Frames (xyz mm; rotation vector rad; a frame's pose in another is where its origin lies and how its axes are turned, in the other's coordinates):
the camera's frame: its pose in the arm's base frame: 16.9 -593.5 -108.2 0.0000 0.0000 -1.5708
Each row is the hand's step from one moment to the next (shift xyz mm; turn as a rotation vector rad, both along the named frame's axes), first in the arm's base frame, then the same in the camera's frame.
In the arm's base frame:
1: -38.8 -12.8 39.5 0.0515 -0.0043 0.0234
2: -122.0 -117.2 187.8 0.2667 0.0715 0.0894
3: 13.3 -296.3 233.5 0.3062 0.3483 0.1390
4: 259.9 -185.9 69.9 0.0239 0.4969 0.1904
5: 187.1 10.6 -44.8 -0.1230 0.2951 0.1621
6: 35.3 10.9 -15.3 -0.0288 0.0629 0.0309
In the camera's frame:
1: 12.8 -38.8 39.5 0.0043 0.0515 0.0234
2: 117.2 -122.0 187.8 -0.0715 0.2667 0.0894
3: 296.3 13.3 233.5 -0.3483 0.3062 0.1390
4: 185.9 259.9 69.9 -0.4969 0.0239 0.1904
5: -10.6 187.1 -44.8 -0.2951 -0.1230 0.1621
6: -10.9 35.3 -15.3 -0.0629 -0.0288 0.0309

